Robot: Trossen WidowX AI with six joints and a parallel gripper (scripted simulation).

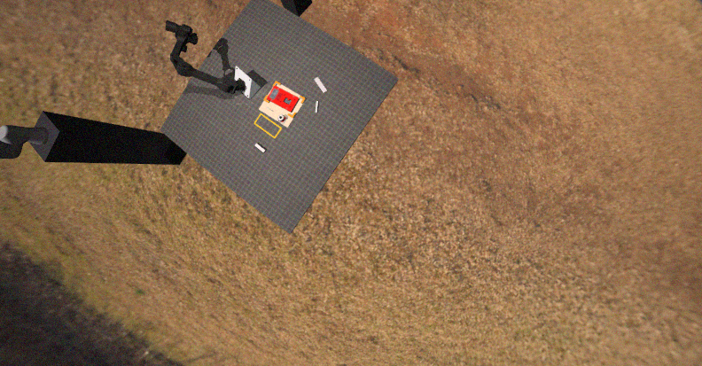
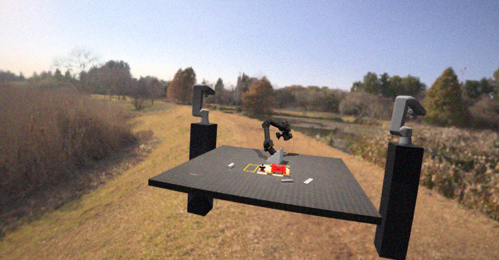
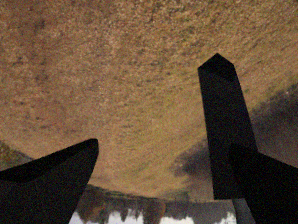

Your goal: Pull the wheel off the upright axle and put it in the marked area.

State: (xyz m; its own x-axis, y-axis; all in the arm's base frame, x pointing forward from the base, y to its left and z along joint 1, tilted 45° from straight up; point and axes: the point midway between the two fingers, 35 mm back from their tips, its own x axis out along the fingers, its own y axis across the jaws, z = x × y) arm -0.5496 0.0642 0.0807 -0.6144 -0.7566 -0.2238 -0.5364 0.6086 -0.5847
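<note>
Right now the dark grey wheel is 940 mm ahead of my gripper tip, 70 mm below it and 10 mm to the left of it. The rest, counted from my gripper tip: black axle (940 mm ahead, 80 mm below, 10 mm to the left).
</note>
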